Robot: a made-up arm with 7 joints.
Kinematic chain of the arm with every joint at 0, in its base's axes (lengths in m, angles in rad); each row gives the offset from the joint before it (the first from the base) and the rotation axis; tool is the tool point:
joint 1: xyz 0 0.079 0 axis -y
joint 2: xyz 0 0.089 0 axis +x
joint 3: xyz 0 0 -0.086 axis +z
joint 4: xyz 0 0 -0.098 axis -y
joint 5: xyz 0 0 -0.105 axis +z
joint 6: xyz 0 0 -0.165 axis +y
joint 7: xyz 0 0 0 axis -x
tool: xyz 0 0 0
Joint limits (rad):
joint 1: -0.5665..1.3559
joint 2: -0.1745..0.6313
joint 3: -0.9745..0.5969
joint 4: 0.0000..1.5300
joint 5: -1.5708..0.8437
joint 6: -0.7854..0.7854
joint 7: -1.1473..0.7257
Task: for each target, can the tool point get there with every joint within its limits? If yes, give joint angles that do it. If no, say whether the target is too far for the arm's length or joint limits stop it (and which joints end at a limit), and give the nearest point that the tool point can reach.
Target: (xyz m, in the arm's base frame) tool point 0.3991 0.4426 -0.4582
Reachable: no: too far | nearest point 0.2717 0.3550 -0.3120 | short by 0.213 m
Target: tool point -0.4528 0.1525 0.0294
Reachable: no: joint limits stop it (at a limit: joint 1, joint 4) | nearest point -0.2430 0.1358 -0.3821 | short by 0.462 m
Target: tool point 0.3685 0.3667 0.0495
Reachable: yes | joints 1.1717 0.5461 0.0183 0.7746 -1.1910 -0.6157 -0.7596
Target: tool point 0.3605 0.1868 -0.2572
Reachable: yes | joints 0.6864 0.0272 0.0615 0.4442 -0.0093 -0.5331 0.2110
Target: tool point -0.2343 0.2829 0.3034
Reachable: no: joint limits stop it (at a limit: joint 1, joint 2, joint 3, joint 4) | nearest point 0.1139 0.4055 0.2035 | short by 0.382 m
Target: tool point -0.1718 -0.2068 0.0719
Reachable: no: joint limits stop it (at a limit: joint 1, joint 2, joint 3, joint 4) | nearest point 0.0456 -0.0857 -0.2107 | short by 0.377 m
